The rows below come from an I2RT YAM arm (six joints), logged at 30 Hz.
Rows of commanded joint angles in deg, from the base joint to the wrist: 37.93 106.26 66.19 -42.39 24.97 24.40; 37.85 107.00 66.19 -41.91 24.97 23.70; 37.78 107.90 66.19 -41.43 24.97 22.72; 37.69 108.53 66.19 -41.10 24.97 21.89; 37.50 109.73 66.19 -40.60 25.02 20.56; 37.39 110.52 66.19 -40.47 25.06 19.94; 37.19 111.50 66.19 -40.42 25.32 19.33; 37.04 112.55 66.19 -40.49 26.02 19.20; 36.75 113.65 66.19 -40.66 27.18 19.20; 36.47 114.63 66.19 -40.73 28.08 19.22; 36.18 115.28 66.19 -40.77 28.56 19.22; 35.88 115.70 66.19 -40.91 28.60 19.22; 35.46 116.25 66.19 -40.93 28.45 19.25; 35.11 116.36 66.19 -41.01 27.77 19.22; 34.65 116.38 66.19 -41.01 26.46 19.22; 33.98 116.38 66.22 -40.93 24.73 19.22; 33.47 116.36 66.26 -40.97 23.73 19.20; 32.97 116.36 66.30 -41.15 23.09 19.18
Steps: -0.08 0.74 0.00 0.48 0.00 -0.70; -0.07 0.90 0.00 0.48 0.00 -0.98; -0.09 0.63 0.00 0.33 0.00 -0.83; -0.19 1.20 0.00 0.50 0.05 -1.33; -0.11 0.79 0.00 0.13 0.04 -0.62; -0.20 0.98 0.00 0.05 0.26 -0.61; -0.15 1.05 0.00 -0.07 0.70 -0.13; -0.29 1.10 0.00 -0.17 1.16 0.00; -0.28 0.98 0.00 -0.07 0.90 0.02; -0.29 0.65 0.00 -0.04 0.48 0.00; -0.30 0.42 0.00 -0.14 0.04 0.00; -0.42 0.55 0.00 -0.02 -0.15 0.03; -0.35 0.11 0.00 -0.08 -0.68 -0.03; -0.46 0.02 0.00 0.00 -1.31 0.00; -0.67 0.00 0.03 0.08 -1.73 0.00; -0.51 -0.02 0.04 -0.04 -1.00 -0.02; -0.50 0.00 0.04 -0.18 -0.64 -0.02
